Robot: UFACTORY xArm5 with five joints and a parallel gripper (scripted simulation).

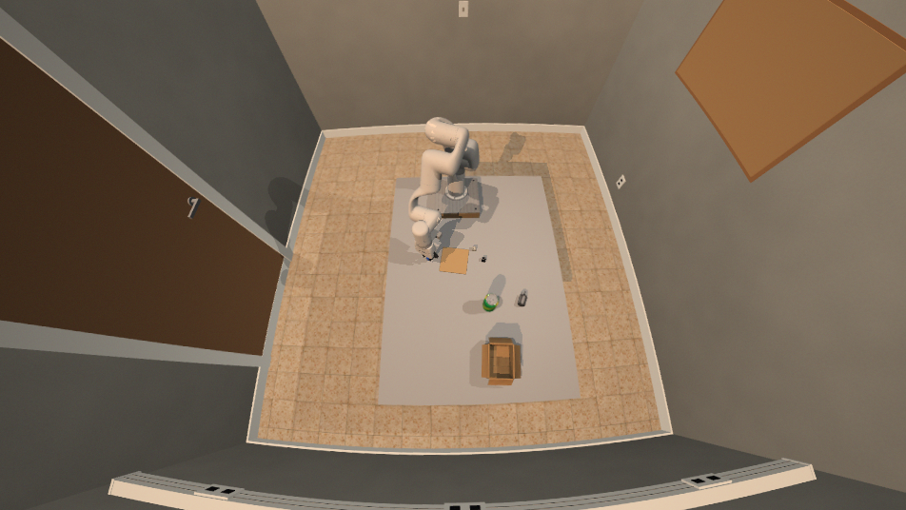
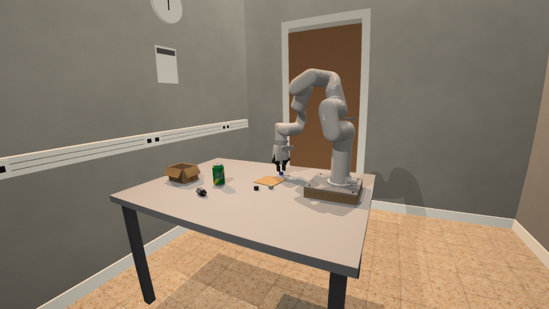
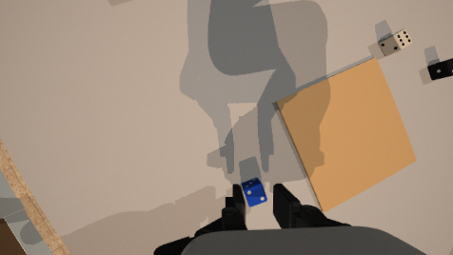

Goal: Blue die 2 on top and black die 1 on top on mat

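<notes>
My gripper is now 40 mm above the blue die. Also, from my hand: white die 230 mm to the left, 90 mm behind, 40 mm below; then mat 140 mm to the left, 40 mm below, 10 mm behind; then black die 290 mm to the left, 40 mm below, 40 mm behind.
</notes>
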